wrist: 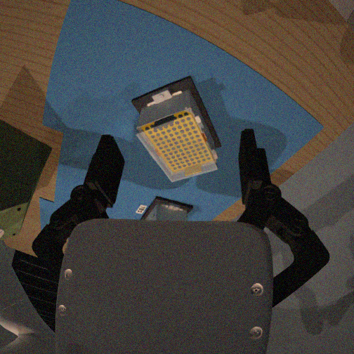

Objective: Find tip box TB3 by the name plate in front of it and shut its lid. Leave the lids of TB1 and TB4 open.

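A tip box [176, 142] with a yellow rack full of holes stands on a dark base on the blue mat, at the centre of the wrist view. Clear plastic edges the rack; I cannot tell for sure how its lid stands. No name plate shows for it. Part of a second tip box [172, 210] shows lower down, cut off by the gripper's body, with a small white name plate [141, 209] on its left, too blurred to read surely. My gripper [176, 144] is open and empty, its fingers on either side of the first box in the view.
The blue mat [95, 45] lies on a wooden table [280, 47]. A dark green container [20, 167] stands at the left edge. Grey floor [320, 200] shows beyond the table's edge at the right. A grey arm-like shape is at the lower left.
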